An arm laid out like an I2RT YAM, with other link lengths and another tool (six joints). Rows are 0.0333 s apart.
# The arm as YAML. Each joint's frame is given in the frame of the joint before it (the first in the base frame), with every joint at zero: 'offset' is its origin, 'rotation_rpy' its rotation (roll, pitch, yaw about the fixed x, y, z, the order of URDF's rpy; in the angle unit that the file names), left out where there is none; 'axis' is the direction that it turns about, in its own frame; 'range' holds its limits. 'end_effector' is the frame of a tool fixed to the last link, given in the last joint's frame.
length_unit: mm
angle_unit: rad
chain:
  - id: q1
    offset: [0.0, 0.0, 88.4]
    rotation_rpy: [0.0, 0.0, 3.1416]
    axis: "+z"
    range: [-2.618, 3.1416]
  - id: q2
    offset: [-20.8, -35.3, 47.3]
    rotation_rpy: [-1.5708, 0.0, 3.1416]
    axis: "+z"
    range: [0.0, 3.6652]
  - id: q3
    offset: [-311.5, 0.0, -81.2]
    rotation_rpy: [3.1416, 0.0, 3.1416]
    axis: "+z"
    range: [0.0, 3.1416]
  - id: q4
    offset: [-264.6, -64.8, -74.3]
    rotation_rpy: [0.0, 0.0, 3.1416]
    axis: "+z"
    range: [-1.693, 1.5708]
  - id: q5
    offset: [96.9, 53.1, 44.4]
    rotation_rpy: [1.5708, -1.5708, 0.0]
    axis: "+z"
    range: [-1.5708, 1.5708]
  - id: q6
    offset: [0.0, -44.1, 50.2]
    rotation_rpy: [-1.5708, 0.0, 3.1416]
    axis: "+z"
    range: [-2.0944, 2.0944]
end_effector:
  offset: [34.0, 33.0, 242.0]
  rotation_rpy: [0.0, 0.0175, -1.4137]
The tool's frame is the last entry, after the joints.
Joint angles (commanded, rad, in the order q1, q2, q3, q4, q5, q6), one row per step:
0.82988 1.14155 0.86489 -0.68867 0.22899 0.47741
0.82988 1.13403 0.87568 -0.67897 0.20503 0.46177
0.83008 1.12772 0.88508 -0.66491 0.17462 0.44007
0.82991 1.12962 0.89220 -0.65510 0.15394 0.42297
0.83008 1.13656 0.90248 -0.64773 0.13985 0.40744
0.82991 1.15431 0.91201 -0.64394 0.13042 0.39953
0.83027 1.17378 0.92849 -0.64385 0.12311 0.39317
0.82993 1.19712 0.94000 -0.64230 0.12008 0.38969
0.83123 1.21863 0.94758 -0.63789 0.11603 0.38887
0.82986 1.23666 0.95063 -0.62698 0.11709 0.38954
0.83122 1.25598 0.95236 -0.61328 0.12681 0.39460
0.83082 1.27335 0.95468 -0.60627 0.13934 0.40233
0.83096 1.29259 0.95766 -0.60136 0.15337 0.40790
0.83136 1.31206 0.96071 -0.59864 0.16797 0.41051
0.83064 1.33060 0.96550 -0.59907 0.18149 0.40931
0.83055 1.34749 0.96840 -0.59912 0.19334 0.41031
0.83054 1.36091 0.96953 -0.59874 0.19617 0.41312
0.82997 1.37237 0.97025 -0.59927 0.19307 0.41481
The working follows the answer.
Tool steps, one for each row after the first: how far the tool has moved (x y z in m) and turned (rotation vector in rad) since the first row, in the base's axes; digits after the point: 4 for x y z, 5 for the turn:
-0.0012 0.0098 0.0101 0.02536 -0.00878 0.02635
-0.0036 0.0215 0.0202 0.05202 -0.01762 0.06189
-0.0052 0.0294 0.0253 0.06500 -0.02138 0.08778
-0.0054 0.0363 0.0295 0.07207 -0.02580 0.10884
-0.0050 0.0411 0.0281 0.07004 -0.01982 0.12054
-0.0036 0.0464 0.0287 0.06878 -0.01564 0.13028
-0.0016 0.0499 0.0252 0.06154 -0.00764 0.13433
-0.0004 0.0538 0.0212 0.05684 0.00131 0.13853
0.0029 0.0561 0.0179 0.05377 0.00383 0.13591
0.0077 0.0577 0.0142 0.04816 0.00276 0.12738
0.0124 0.0568 0.0099 0.03946 0.00376 0.11327
0.0169 0.0555 0.0045 0.02641 0.00548 0.10056
0.0208 0.0538 -0.0016 0.00976 0.00752 0.09023
0.0244 0.0516 -0.0072 -0.00869 0.00936 0.08261
0.0272 0.0495 -0.0130 -0.02499 0.01259 0.07495
0.0280 0.0489 -0.0182 -0.03365 0.02003 0.07111
0.0274 0.0491 -0.0232 -0.03900 0.03020 0.07095

Tool pose at each row, in the base's axes (x y z in m, rotation vector in rad; rounded; the steps above come from the unrounded poses):
0.3313 0.2640 0.1246 -0.15946 2.53986 0.31127
0.3302 0.2738 0.1347 -0.18428 2.52577 0.35216
0.3277 0.2854 0.1449 -0.22016 2.51029 0.39799
0.3261 0.2934 0.1499 -0.24839 2.50245 0.42362
0.3259 0.3002 0.1542 -0.27278 2.49521 0.43977
0.3264 0.3051 0.1527 -0.28789 2.50078 0.44283
0.3277 0.3104 0.1533 -0.30041 2.50447 0.44577
0.3297 0.3138 0.1499 -0.30771 2.51371 0.43971
0.3309 0.3177 0.1458 -0.31416 2.52327 0.43706
0.3343 0.3200 0.1425 -0.31181 2.52666 0.43264
0.3390 0.3217 0.1388 -0.30318 2.52751 0.42207
0.3437 0.3208 0.1345 -0.28844 2.53140 0.40579
0.3482 0.3195 0.1291 -0.27710 2.53668 0.38466
0.3521 0.3177 0.1231 -0.27015 2.54270 0.35990
0.3557 0.3155 0.1175 -0.26737 2.54851 0.33382
0.3585 0.3135 0.1117 -0.26356 2.55512 0.31062
0.3593 0.3129 0.1064 -0.26128 2.56422 0.29922
0.3587 0.3131 0.1014 -0.26217 2.57527 0.29385

